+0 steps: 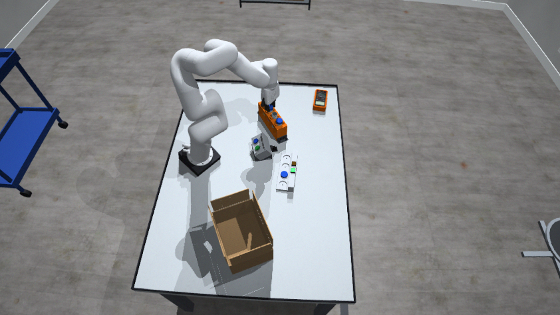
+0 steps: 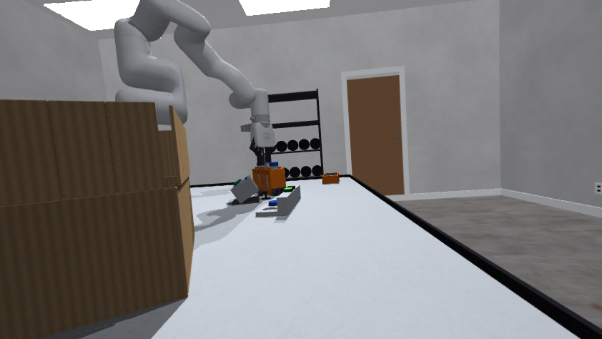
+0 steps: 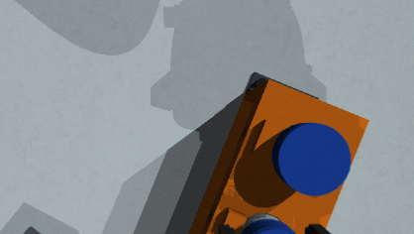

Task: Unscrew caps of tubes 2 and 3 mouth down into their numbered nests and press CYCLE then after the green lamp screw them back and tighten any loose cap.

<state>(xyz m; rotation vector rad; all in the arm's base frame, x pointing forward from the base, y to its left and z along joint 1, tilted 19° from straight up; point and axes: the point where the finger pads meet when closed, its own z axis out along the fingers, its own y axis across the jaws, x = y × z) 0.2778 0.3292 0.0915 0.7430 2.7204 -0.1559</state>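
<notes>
The blue cap lies 10 mm below my hand. Also, from my hand: green key: 30 mm behind, 230 mm to the right, 60 mm below; then blue key: 50 mm behind, 190 mm to the right, 60 mm below; then grey key housing: 20 mm behind, 210 mm to the right, 80 mm below.
</notes>
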